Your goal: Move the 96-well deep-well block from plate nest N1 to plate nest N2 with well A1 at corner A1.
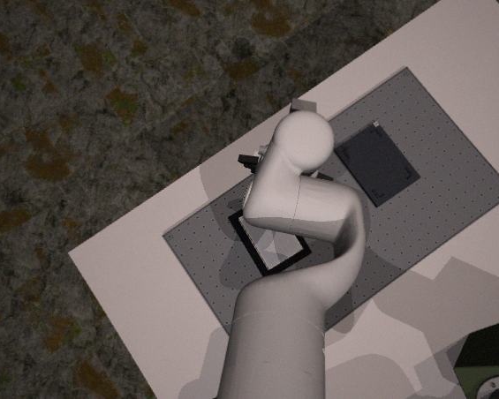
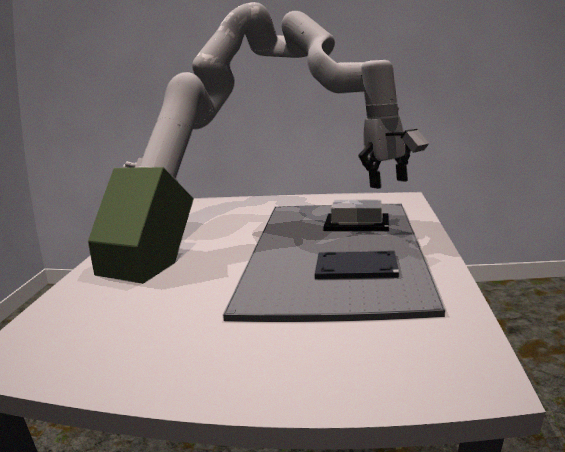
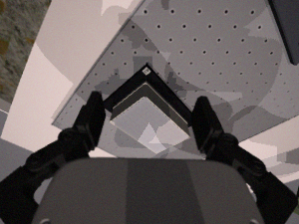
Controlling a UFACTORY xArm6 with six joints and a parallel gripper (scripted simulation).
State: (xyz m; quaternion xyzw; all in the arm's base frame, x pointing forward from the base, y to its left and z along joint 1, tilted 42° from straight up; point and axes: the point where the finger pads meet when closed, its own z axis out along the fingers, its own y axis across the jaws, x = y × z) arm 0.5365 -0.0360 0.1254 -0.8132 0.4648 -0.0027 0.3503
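Right now the deep-well block is 7 cm behind my hand, 8 cm to the left of it and 10 cm below it. The rest, counted from my hand: nest N2: 10 cm behind, 22 cm to the right, 12 cm below; then black nest: 7 cm behind, 8 cm to the left, 12 cm below.
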